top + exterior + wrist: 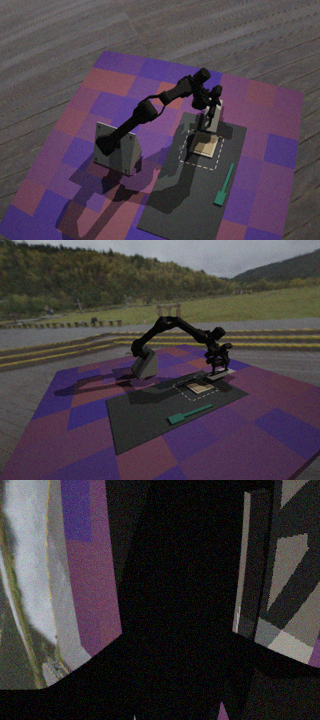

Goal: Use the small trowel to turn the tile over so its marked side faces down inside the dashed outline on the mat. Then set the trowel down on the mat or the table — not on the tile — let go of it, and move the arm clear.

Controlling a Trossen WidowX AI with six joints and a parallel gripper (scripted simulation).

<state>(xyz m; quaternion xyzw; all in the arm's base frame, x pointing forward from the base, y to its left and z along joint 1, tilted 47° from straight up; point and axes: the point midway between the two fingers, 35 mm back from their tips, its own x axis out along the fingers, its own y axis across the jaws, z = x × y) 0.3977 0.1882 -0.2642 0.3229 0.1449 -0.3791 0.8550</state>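
Now: the green trowel 380 mm to the right of my gripper tip, 110 mm ahead of it and 80 mm below it. Also, from my gripper tip: dark mat (340 mm to the right, 100 mm below, 30 mm behind); then tan square tile (180 mm to the right, 80 mm below, 30 mm behind).
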